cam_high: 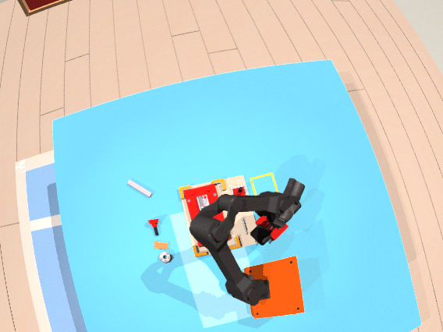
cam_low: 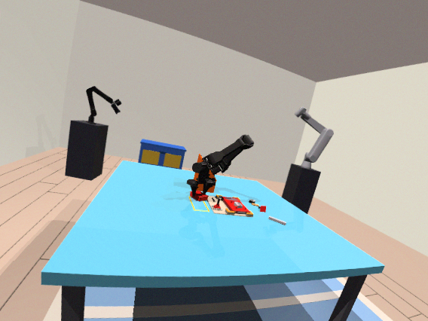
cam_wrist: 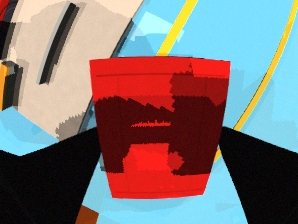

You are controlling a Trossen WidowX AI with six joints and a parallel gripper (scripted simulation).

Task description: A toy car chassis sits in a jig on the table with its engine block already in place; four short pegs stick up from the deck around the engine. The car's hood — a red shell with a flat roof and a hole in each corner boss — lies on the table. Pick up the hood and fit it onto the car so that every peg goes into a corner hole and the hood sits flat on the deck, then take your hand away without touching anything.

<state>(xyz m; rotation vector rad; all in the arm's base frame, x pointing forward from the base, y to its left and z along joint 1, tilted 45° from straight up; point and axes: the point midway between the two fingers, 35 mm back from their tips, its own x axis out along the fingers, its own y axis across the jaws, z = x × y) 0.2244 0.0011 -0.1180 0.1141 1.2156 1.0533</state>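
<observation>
Right now the jig is 6 cm ahead of my gripper tip and 19 cm to the left of it. Round my gripper tip: red hood: right at my gripper tip; white bar: 18 cm ahead, 44 cm to the left, 1 cm below.
</observation>
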